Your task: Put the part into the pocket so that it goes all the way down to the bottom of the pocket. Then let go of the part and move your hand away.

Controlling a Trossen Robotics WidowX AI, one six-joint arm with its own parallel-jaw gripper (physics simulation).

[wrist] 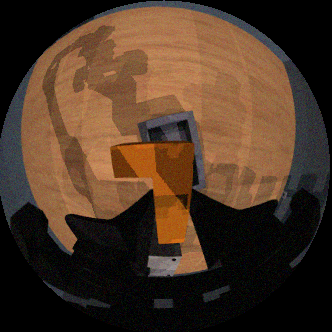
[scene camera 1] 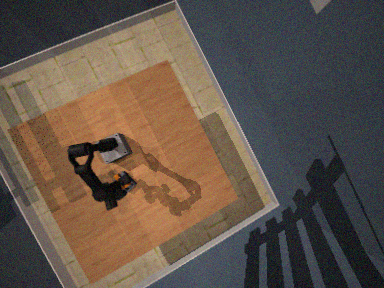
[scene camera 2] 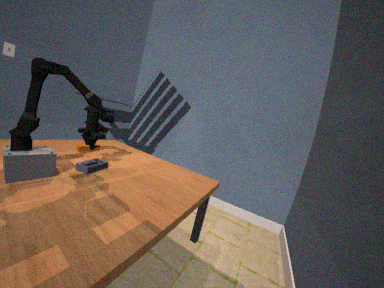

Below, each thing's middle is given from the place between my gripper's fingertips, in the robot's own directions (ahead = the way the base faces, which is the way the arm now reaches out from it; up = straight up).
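Starting from the orange L-shaped part (wrist: 169, 162), my hand's 10 mm to the right of it and 10 mm past it. Then there's the dark grey pocket block (wrist: 178, 126), which is 10 mm to the right of my hand, 20 mm ahead of it and 90 mm below it.
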